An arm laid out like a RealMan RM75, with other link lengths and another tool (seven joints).
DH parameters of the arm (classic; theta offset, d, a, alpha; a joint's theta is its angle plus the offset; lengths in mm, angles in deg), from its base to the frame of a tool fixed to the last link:
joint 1: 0 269.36 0 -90
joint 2: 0 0 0 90
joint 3: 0 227.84 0 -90
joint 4: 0 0 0 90
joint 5: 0 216.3 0 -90
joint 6: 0 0 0 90
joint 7: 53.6 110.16 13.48 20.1
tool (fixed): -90 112.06 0 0
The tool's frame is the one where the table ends.
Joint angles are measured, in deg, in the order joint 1, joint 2, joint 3, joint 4, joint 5, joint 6, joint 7. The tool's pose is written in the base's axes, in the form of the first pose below.
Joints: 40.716 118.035 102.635 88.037 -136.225 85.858 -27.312
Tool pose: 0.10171, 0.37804, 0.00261, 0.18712, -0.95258, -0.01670, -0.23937
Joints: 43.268 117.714 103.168 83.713 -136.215 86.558 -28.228
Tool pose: 0.10519, 0.38016, -0.00332, 0.16655, -0.95370, -0.01688, -0.24987
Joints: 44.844 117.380 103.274 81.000 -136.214 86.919 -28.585
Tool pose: 0.10762, 0.38120, -0.00678, 0.15375, -0.95380, -0.01624, -0.25760
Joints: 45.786 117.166 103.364 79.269 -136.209 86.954 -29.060
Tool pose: 0.10921, 0.38249, -0.00871, 0.14726, -0.95362, -0.01725, -0.26197
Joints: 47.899 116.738 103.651 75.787 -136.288 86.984 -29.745
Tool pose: 0.11101, 0.38561, -0.01201, 0.13567, -0.95306, -0.01797, -0.27010
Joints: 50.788 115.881 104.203 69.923 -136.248 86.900 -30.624
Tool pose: 0.11779, 0.38952, -0.01629, 0.11615, -0.95212, -0.01065, -0.28262
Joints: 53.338 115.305 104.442 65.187 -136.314 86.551 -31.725
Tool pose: 0.12119, 0.39301, -0.02029, 0.10244, -0.95060, -0.01095, -0.29282
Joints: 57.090 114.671 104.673 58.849 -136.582 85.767 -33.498
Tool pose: 0.12303, 0.39839, -0.02576, 0.08738, -0.94769, -0.01719, -0.30653
